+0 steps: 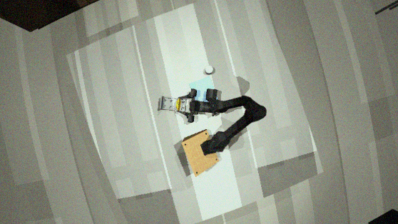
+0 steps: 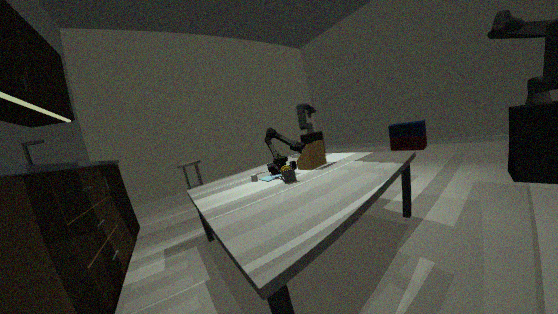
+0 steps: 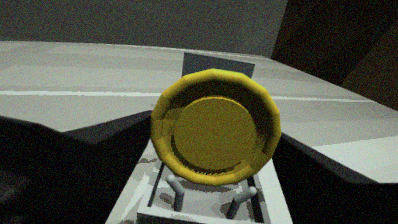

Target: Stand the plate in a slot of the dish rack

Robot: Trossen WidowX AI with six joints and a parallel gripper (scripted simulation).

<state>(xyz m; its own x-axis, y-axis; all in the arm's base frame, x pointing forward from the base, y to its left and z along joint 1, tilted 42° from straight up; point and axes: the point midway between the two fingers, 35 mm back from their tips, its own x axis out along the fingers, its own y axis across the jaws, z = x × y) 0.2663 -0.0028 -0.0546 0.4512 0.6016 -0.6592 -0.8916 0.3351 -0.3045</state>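
The yellow plate is 10 mm to the right of my gripper tip. From my gripper tip the other things lie so: white cup (240 mm to the right, 120 mm ahead, 30 mm below); then dish rack (30 mm below, 20 mm to the left, 10 mm ahead); then blue mat (170 mm to the right, 50 mm below, 20 mm ahead).
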